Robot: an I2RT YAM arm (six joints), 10 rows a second.
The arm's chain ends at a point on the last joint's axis. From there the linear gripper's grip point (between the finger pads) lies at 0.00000 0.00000 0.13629 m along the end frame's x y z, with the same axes.
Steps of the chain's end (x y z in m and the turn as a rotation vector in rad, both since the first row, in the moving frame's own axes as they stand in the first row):
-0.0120 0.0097 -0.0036 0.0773 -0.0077 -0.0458
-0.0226 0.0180 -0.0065 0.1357 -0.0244 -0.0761
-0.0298 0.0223 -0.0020 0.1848 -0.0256 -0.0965
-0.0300 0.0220 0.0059 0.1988 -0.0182 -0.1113
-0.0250 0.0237 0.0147 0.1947 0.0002 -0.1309
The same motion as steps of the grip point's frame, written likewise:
-0.0133 -0.0008 -0.0040 0.0773 -0.0077 -0.0458
-0.0266 -0.0003 -0.0078 0.1357 -0.0244 -0.0761
-0.0345 -0.0025 -0.0044 0.1848 -0.0256 -0.0965
-0.0340 -0.0047 0.0032 0.1988 -0.0182 -0.1113
-0.0267 -0.0026 0.0121 0.1947 0.0002 -0.1309

